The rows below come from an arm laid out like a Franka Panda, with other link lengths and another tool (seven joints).
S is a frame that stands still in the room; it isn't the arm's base.
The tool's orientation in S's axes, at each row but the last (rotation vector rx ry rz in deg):
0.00, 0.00, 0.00
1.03, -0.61, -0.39
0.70, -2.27, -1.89
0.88, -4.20, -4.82
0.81, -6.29, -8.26
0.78, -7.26, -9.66
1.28, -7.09, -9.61
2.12, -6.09, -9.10
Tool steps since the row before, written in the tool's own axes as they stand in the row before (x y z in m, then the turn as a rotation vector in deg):
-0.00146, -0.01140, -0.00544, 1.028, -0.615, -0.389
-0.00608, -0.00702, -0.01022, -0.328, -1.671, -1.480
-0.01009, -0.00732, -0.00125, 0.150, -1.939, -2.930
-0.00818, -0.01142, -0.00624, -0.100, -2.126, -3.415
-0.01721, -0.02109, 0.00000, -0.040, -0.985, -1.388
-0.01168, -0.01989, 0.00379, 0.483, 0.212, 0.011
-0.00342, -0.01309, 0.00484, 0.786, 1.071, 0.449
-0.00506, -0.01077, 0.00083, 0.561, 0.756, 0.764
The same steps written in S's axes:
-0.00146, -0.01140, -0.00544, 1.028, -0.615, -0.389
-0.00602, -0.00679, -0.01041, -0.323, -1.642, -1.513
-0.01027, -0.00697, -0.00174, 0.203, -1.909, -2.947
-0.00862, -0.01061, -0.00703, -0.025, -2.068, -3.452
-0.01994, -0.01839, -0.00232, -0.027, -0.960, -1.405
-0.01521, -0.01765, 0.00182, 0.506, 0.128, 0.076
-0.00611, -0.01239, 0.00396, 0.890, 0.918, 0.575
-0.00674, -0.00984, -0.00018, 0.586, 0.635, 0.851

